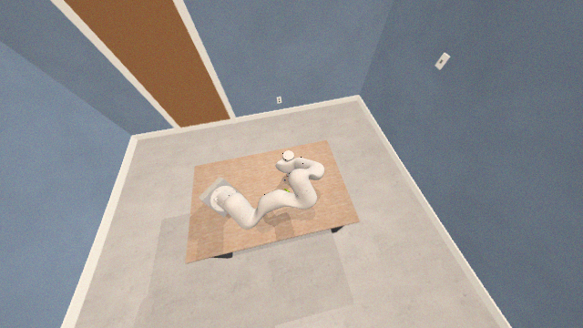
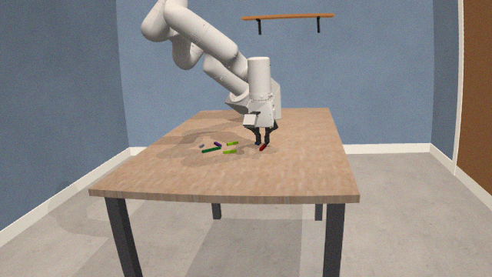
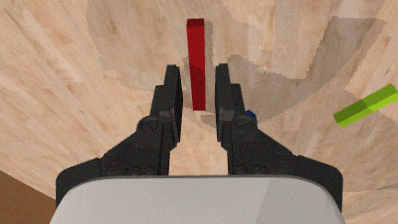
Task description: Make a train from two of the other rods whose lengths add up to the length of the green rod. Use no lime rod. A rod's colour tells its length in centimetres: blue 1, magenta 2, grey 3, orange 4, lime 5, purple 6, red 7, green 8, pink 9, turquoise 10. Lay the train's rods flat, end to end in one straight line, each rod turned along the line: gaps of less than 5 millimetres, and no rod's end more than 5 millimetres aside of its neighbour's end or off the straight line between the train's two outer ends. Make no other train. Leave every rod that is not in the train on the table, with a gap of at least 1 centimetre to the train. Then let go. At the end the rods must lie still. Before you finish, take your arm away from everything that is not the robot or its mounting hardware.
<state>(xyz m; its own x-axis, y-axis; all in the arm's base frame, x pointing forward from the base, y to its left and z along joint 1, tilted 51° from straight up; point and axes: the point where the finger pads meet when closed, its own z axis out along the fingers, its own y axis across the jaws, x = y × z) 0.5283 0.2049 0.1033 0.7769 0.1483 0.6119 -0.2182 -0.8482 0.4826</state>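
The red rod is 3 cm below my hand. The rest, counted from my hand: blue rod: 6 cm behind, 3 cm to the right, 3 cm below; then purple rod: 7 cm behind, 19 cm to the right, 3 cm below; then green rod: 20 cm to the right, 3 cm below.
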